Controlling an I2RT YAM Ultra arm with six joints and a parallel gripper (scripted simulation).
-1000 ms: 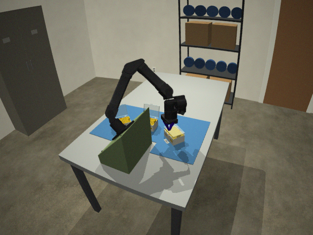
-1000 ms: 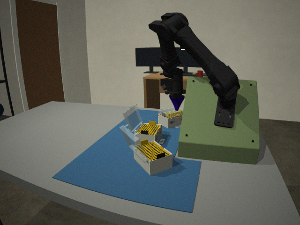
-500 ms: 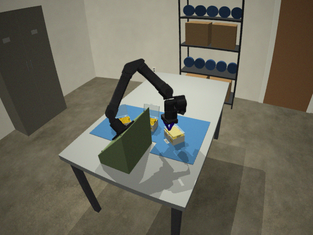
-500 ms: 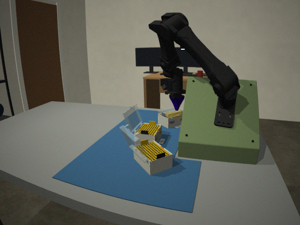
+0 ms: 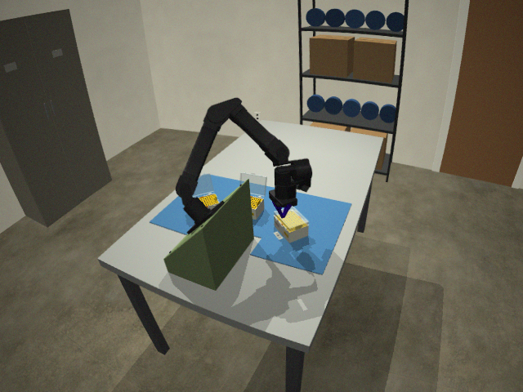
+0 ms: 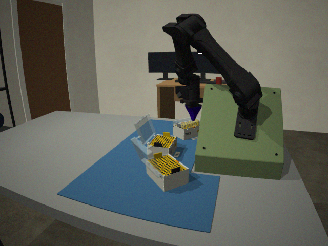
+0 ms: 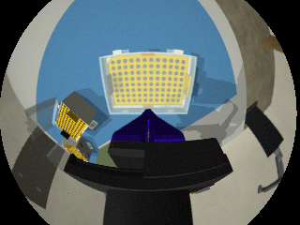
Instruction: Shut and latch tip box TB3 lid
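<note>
Right now the tip box is 40 mm below my hand, 30 mm ahead of it and 20 mm to the right of it. Also, from my hand: lid: 210 mm to the left, 130 mm ahead, 10 mm above.
</note>
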